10 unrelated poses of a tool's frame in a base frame.
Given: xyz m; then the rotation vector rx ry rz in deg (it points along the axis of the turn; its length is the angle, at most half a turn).
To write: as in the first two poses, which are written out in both.
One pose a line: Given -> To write
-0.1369 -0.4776 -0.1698 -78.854 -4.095 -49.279 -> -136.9 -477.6 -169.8 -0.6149 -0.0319 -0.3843 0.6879
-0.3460 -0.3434 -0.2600 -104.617 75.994 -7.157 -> -346.0 -343.4 -260.0 -0.7307 0.5308 -0.0500 0.4265
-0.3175 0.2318 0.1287 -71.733 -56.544 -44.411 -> -317.5 231.8 128.7 -0.5472 -0.4313 -0.3388 0.6323
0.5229 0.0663 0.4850 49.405 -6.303 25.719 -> 522.9 66.3 485.0 0.4142 -0.0528 0.2156 0.8827
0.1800 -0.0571 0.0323 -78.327 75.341 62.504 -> 180.0 -57.1 32.3 -0.5551 0.5339 0.4430 0.4589
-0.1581 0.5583 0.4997 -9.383 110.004 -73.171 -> -158.1 558.3 499.7 -0.0648 0.7601 -0.5056 0.4031
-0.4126 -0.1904 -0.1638 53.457 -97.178 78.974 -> -412.6 -190.4 -163.8 0.3642 -0.6621 0.5381 0.3734
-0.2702 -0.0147 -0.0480 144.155 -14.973 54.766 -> -270.2 -14.7 -48.0 0.9083 -0.0943 0.3451 0.2170
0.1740 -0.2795 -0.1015 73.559 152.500 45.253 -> 174.0 -279.5 -101.5 0.4194 0.8694 0.2580 0.0414
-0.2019 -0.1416 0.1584 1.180 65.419 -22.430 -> -201.9 -141.6 158.4 0.0097 0.5368 -0.1841 0.8233
